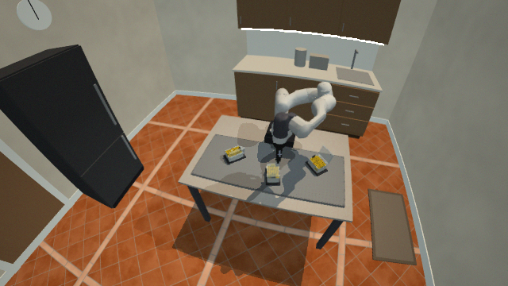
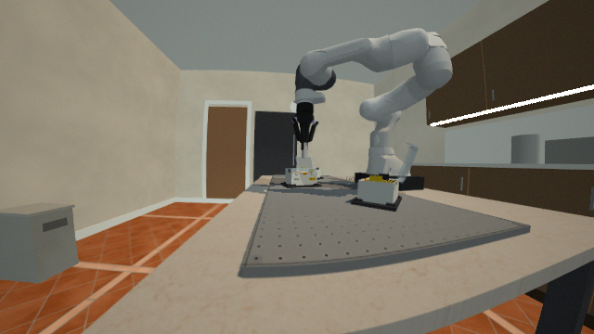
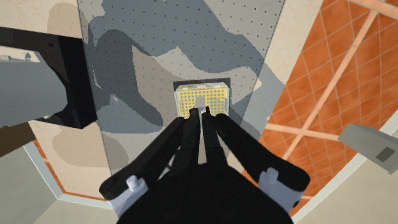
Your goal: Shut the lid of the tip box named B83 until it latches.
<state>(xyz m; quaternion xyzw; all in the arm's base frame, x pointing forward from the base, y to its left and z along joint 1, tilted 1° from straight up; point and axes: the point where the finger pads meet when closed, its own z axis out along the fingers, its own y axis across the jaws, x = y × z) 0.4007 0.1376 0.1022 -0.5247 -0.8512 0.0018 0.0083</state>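
Now: the clear lid 1 cm ahead of my hand, 2 cm to the right of it and 9 cm below it.
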